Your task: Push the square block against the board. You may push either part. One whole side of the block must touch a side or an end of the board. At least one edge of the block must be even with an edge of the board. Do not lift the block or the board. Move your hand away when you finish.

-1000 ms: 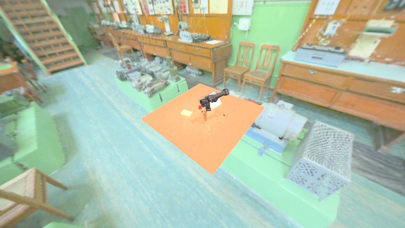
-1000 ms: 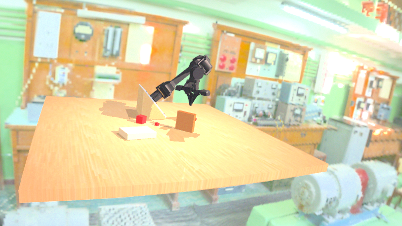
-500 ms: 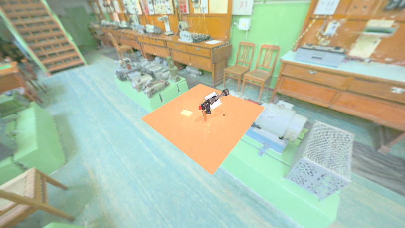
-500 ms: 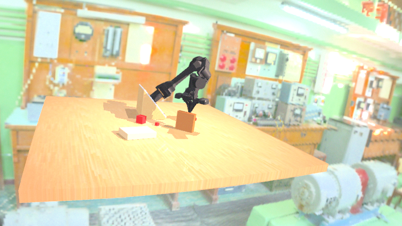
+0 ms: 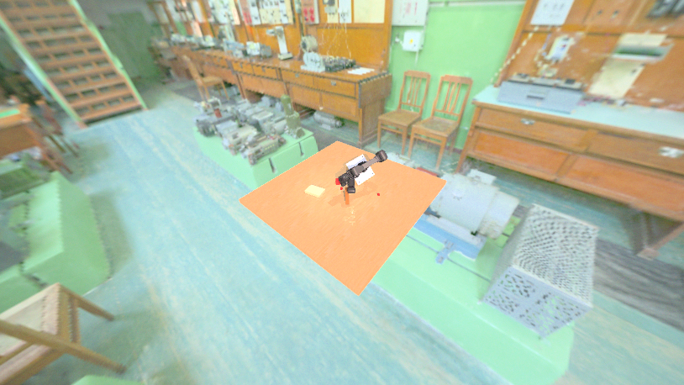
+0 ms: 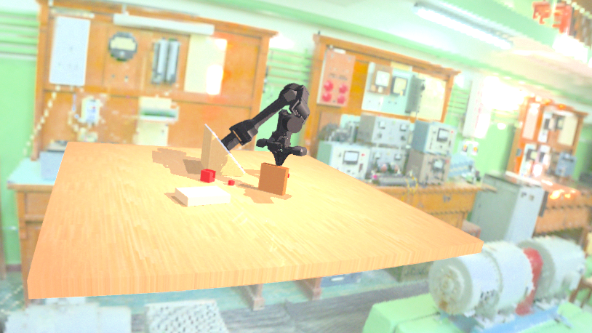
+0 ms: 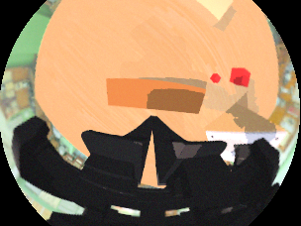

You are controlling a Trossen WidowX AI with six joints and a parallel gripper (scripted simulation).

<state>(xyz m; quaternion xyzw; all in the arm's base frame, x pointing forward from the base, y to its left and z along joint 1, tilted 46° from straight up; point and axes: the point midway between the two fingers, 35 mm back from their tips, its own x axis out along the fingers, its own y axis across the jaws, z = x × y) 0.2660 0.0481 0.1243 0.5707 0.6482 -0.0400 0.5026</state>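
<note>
The orange square block is 3 cm to the right of my gripper tip, 3 cm below it and 2 cm ahead of it. The rest, counted from my gripper tip: cream board (32 cm to the right, 10 cm ahead, 7 cm below); red cube (23 cm to the right, 12 cm behind, 6 cm below).
</note>
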